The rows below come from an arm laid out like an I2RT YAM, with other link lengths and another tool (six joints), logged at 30 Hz.
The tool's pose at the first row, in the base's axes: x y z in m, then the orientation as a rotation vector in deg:
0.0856 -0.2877 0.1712 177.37 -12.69 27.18
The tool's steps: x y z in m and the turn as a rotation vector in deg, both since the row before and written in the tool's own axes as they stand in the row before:
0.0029 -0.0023 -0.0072 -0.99 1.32 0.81
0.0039 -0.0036 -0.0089 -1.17 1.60 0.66
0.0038 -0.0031 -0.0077 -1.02 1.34 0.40
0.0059 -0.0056 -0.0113 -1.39 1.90 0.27
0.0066 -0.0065 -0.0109 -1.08 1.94 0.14
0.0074 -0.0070 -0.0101 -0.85 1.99 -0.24
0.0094 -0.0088 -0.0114 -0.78 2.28 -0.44
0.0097 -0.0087 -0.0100 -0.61 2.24 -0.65
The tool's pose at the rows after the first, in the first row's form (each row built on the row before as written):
0.0865 -0.2857 0.1790 176.02 -14.10 28.96
0.0879 -0.2823 0.1887 174.37 -15.29 31.08
0.0893 -0.2793 0.1972 172.92 -16.04 32.80
0.0917 -0.2738 0.2098 170.87 -16.63 35.20
0.0948 -0.2673 0.2221 169.06 -16.94 37.70
0.0987 -0.2603 0.2340 167.40 -16.61 40.26
0.1038 -0.2513 0.2478 165.62 -15.94 43.18
0.1093 -0.2424 0.2605 163.95 -14.91 46.03

